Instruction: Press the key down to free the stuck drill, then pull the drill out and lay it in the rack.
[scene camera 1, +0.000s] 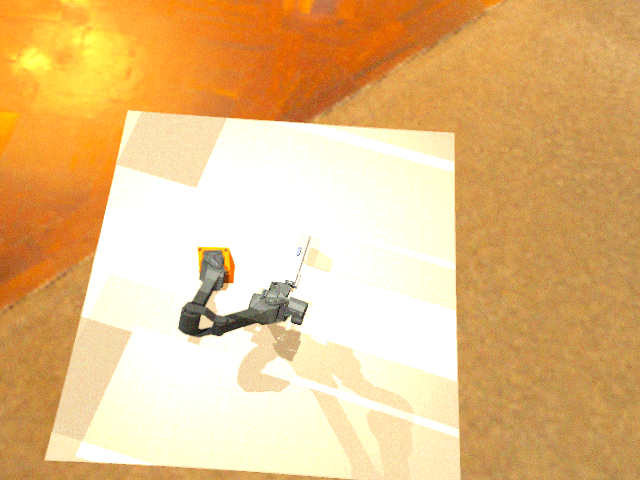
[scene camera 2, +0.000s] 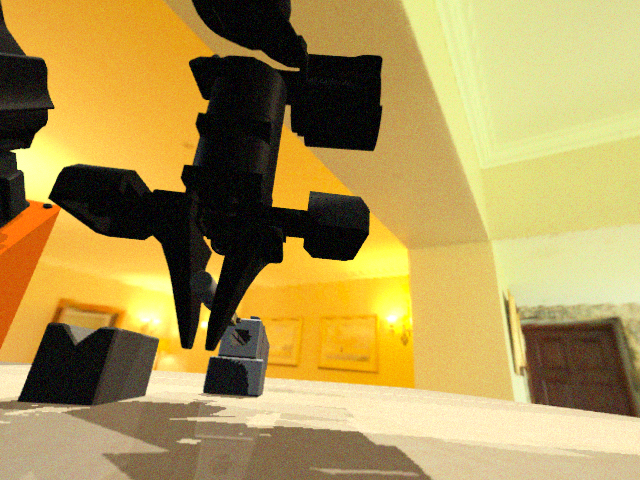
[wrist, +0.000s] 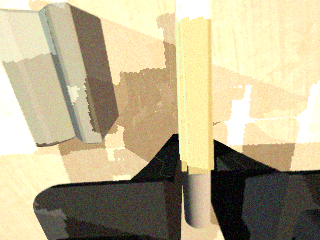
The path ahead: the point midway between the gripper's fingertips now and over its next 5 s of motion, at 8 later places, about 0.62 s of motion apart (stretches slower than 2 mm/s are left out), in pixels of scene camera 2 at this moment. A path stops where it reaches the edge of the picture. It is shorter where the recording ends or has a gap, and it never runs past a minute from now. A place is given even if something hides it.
My gripper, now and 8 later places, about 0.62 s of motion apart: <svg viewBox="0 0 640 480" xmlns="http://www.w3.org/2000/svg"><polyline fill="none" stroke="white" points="198,349 197,336 196,324 198,313 200,304 204,296 191,291 140,291 87,293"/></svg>
